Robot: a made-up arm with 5 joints. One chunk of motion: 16 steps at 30 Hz.
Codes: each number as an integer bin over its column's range. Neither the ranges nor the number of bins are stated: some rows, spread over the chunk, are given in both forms.
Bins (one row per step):
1: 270 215 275 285 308
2: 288 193 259 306 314
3: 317 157 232 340 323
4: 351 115 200 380 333
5: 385 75 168 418 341
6: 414 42 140 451 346
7: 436 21 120 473 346
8: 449 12 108 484 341
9: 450 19 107 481 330
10: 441 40 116 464 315
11: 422 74 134 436 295
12: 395 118 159 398 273
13: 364 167 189 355 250
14: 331 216 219 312 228
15: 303 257 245 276 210
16: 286 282 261 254 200
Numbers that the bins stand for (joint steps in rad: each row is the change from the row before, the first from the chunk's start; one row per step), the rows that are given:
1: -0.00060 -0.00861 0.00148 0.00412 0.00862
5: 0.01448 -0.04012 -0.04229 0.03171 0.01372
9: 0.02300 -0.05272 -0.06724 0.04478 0.01202
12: 0.01579 -0.03044 -0.04597 0.02756 0.00321
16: 0.00150 0.00646 -0.00425 -0.00231 -0.00808
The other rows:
2: 0.00176 -0.01357 -0.00507 0.00848 0.00954
3: 0.00556 -0.02167 -0.01611 0.01553 0.01094
4: 0.01002 -0.03112 -0.02920 0.02383 0.01248
6: 0.01828 -0.04755 -0.05374 0.03855 0.01449
7: 0.02117 -0.05227 -0.06192 0.04312 0.01449
8: 0.02287 -0.05430 -0.06683 0.04540 0.01372
10: 0.02182 -0.04800 -0.06356 0.04125 0.00970
11: 0.01933 -0.04035 -0.05619 0.03544 0.00661
13: 0.01173 -0.01942 -0.03370 0.01864 -0.00035
14: 0.00740 -0.00839 -0.02143 0.00972 -0.00375
15: 0.00373 0.00084 -0.01079 0.00225 -0.00653

